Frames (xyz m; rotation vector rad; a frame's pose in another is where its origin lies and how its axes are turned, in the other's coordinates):
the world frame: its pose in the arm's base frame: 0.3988 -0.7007 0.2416 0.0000 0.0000 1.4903
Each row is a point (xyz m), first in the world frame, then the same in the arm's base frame.
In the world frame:
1: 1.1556 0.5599 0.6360
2: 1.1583 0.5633 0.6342
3: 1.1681 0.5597 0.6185
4: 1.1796 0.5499 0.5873
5: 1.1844 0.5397 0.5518
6: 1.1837 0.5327 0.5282
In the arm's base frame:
1: -0.0664 0.4962 0.8776
2: -0.0695 0.4991 0.8758
3: -0.0652 0.5086 0.8601
4: -0.0545 0.5193 0.8289
5: -0.0439 0.5233 0.7934
6: -0.0370 0.5220 0.7698

